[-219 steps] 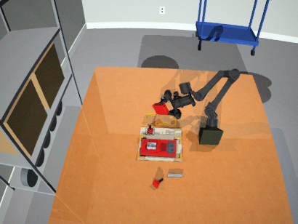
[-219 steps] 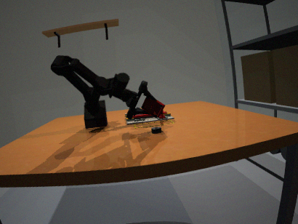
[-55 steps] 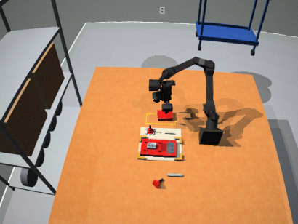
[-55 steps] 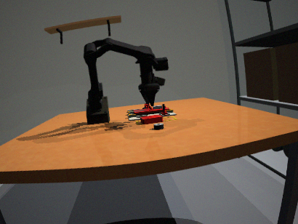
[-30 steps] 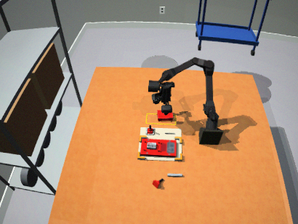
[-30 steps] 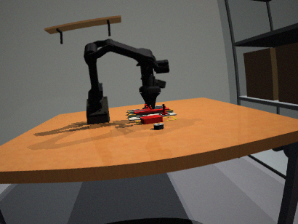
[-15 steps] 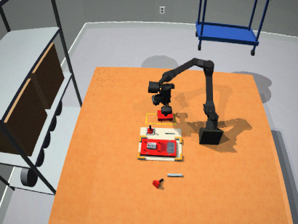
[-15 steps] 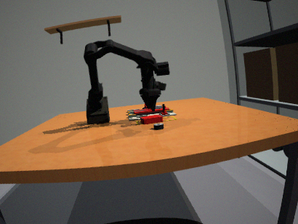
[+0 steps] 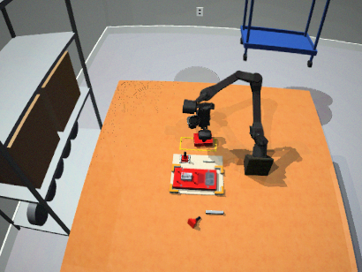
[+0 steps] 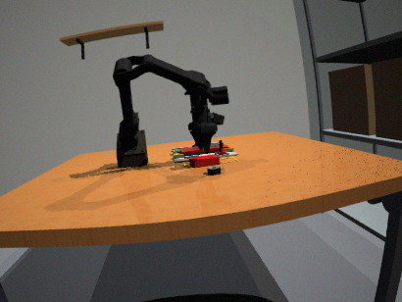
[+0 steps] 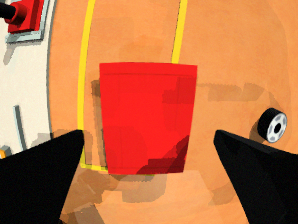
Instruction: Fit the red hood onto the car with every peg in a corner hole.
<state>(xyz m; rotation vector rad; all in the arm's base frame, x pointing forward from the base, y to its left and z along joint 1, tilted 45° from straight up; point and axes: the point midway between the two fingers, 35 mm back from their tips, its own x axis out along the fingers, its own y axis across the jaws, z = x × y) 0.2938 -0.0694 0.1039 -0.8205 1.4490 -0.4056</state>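
My gripper tip is now 3 cm above the red hood. Also, from my gripper tip: jig 23 cm to the left, 3 cm below; grey engine block 26 cm to the left, 4 cm ahead, 2 cm below; small round wheel 15 cm to the right, 4 cm below, 2 cm ahead.
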